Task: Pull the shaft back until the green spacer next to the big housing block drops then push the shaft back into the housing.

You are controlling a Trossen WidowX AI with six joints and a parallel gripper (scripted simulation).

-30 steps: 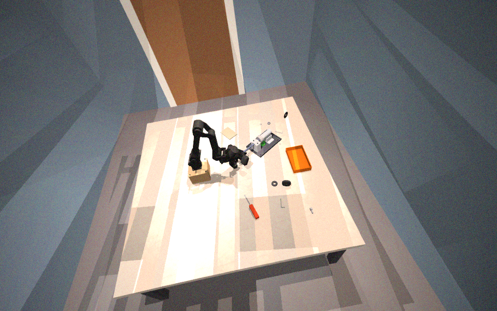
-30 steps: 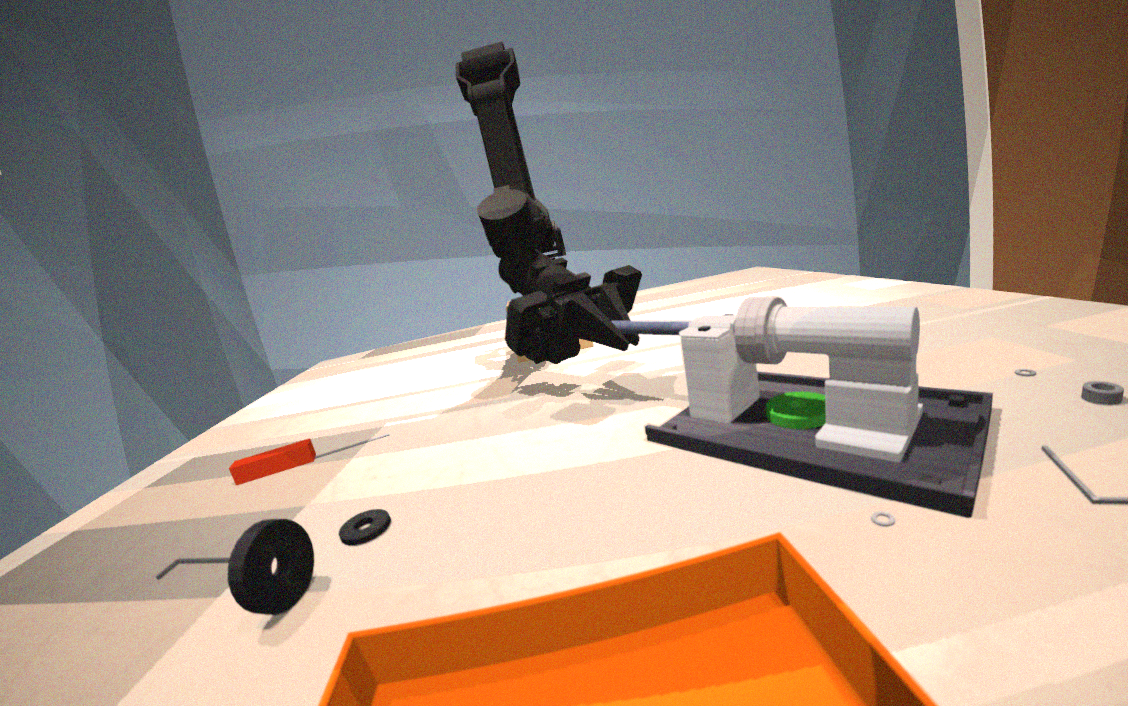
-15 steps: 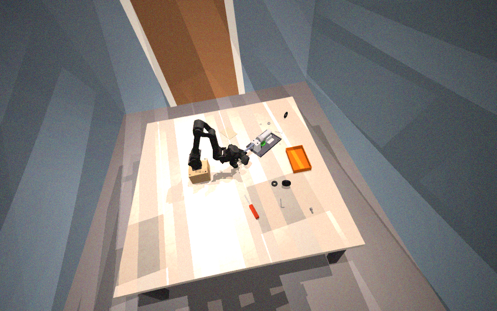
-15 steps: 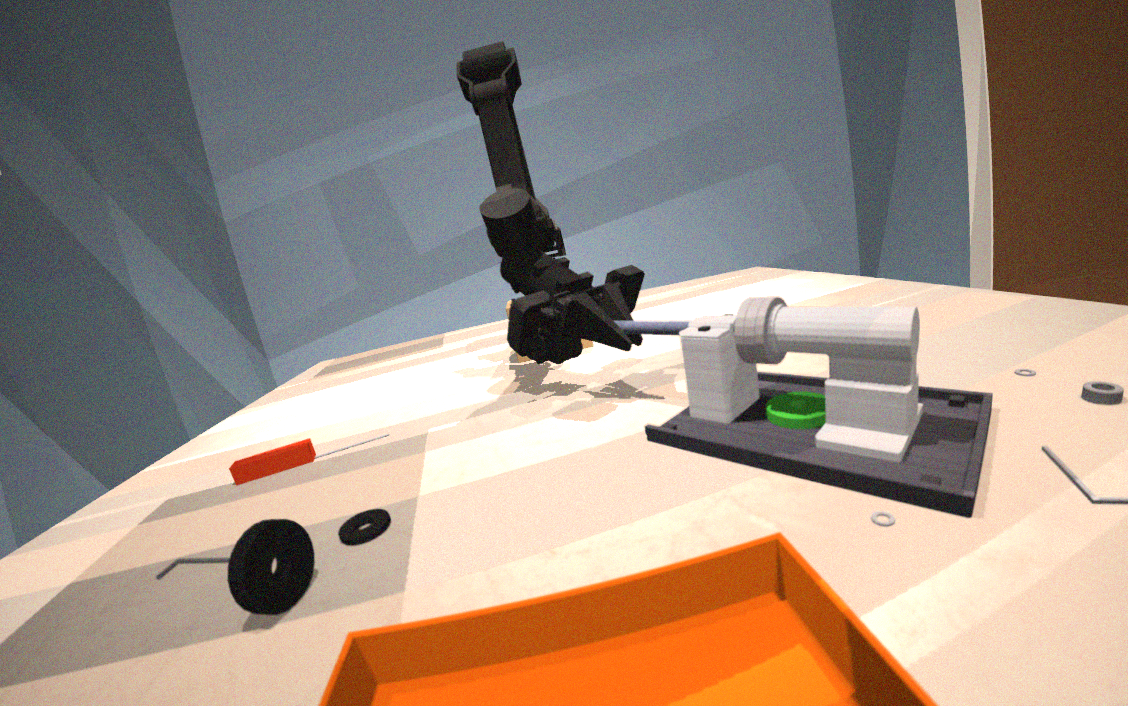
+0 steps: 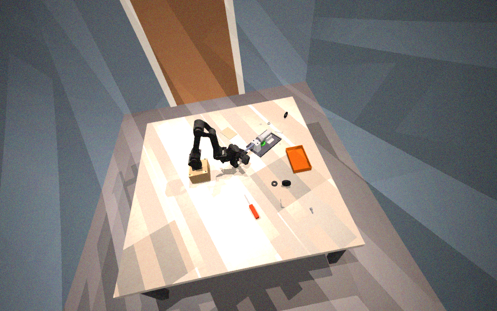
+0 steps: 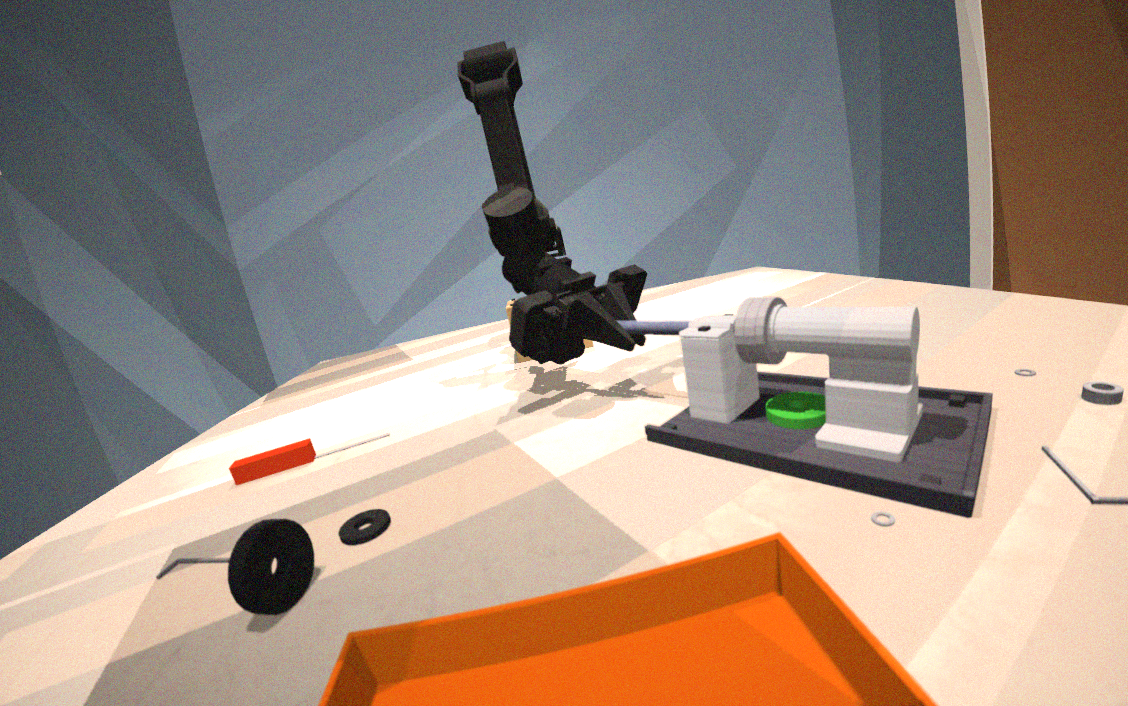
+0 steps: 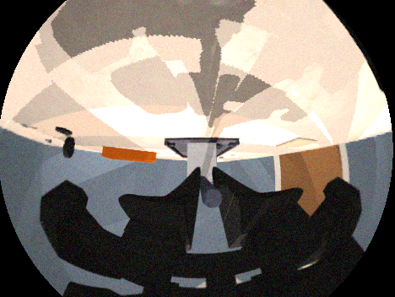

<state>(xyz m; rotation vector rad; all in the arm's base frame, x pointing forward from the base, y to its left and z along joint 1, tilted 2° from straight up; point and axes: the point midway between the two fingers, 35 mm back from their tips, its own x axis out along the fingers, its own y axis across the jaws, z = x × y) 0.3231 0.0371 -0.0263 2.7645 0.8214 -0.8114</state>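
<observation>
The shaft is 5 cm ahead of my gripper tip, 3 cm to the left of it and 2 cm above it. From my gripper tip the other things lie so: grey spacer (12 cm ahead, 7 cm to the left, 2 cm above); green spacer (13 cm ahead, 9 cm to the left, 5 cm below); black wheel (30 cm to the right, 19 cm ahead, 3 cm below).
</observation>
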